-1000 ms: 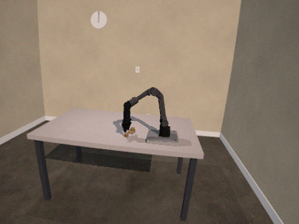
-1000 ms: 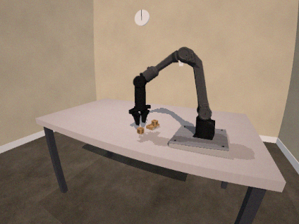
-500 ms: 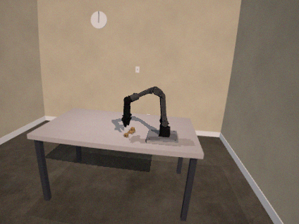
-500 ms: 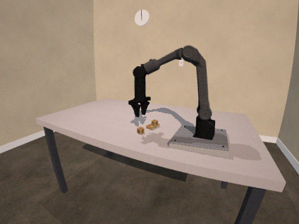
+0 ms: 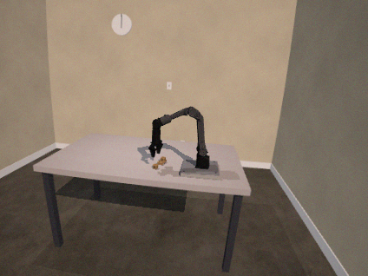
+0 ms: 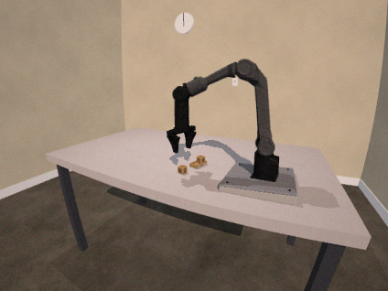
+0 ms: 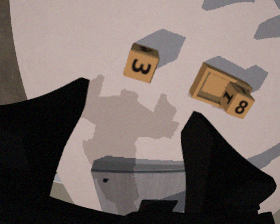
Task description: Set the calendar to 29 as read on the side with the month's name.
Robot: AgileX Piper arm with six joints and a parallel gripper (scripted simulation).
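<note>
Right now my hand is 9 cm above the wooden digit cube. From my hand the other things lie so: wooden tray 2 cm behind, 10 cm to the right, 10 cm below.
</note>
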